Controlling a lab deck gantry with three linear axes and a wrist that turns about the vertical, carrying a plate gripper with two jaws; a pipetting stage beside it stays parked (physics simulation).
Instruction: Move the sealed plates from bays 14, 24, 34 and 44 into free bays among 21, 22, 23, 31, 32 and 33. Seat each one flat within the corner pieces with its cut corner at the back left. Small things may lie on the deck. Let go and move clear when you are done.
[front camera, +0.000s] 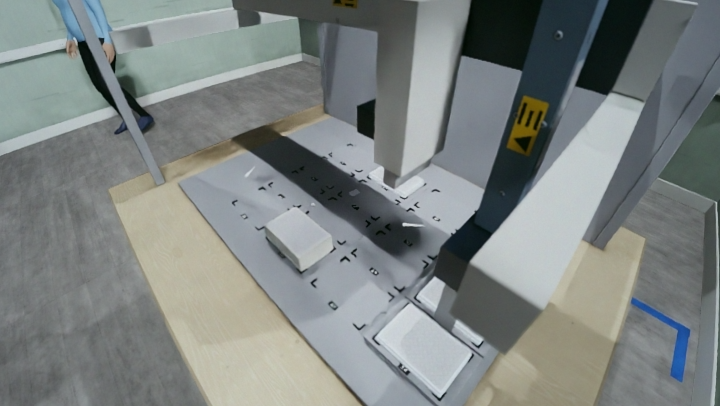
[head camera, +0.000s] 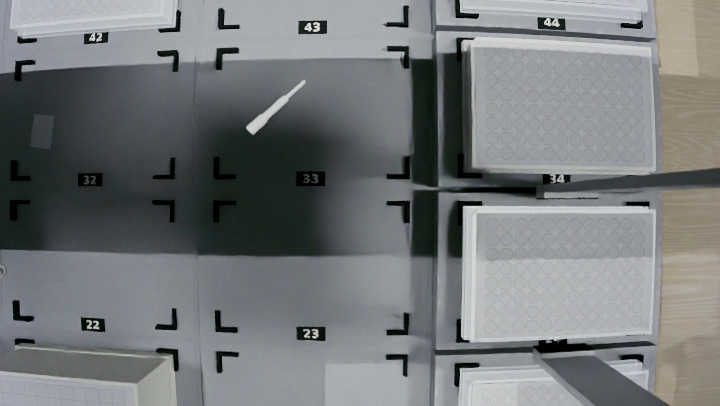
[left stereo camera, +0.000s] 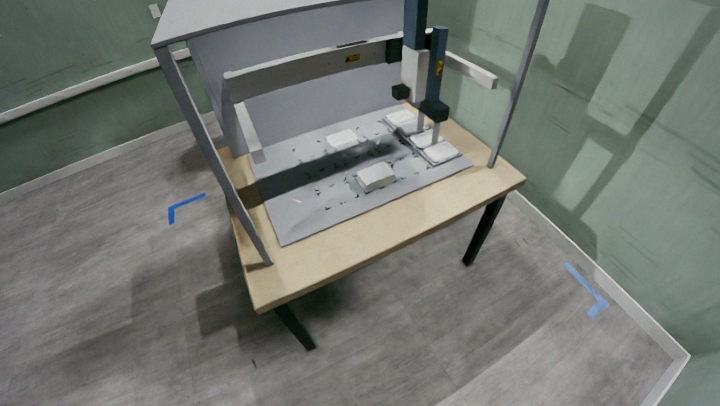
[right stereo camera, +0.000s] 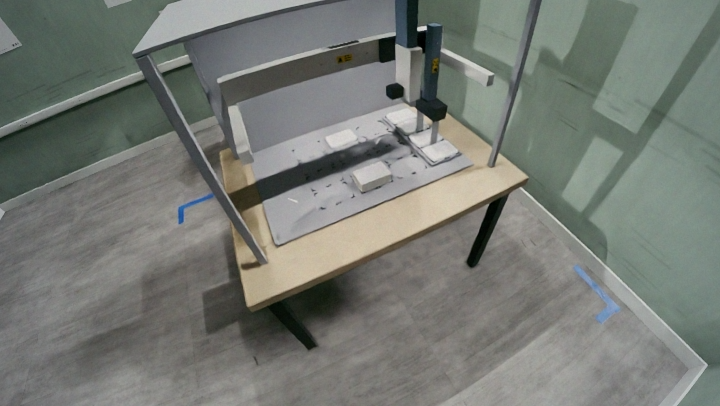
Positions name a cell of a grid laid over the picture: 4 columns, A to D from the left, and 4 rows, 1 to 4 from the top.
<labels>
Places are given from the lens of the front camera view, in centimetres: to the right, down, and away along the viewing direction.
my gripper (front camera: C3): 18, 18, 51
tall white block (front camera: B3): -12, 7, 60
bay 24 (front camera: C4): 20, 23, 46
The marked spots on the bay 24 and the tall white block are 39 cm apart.
</labels>
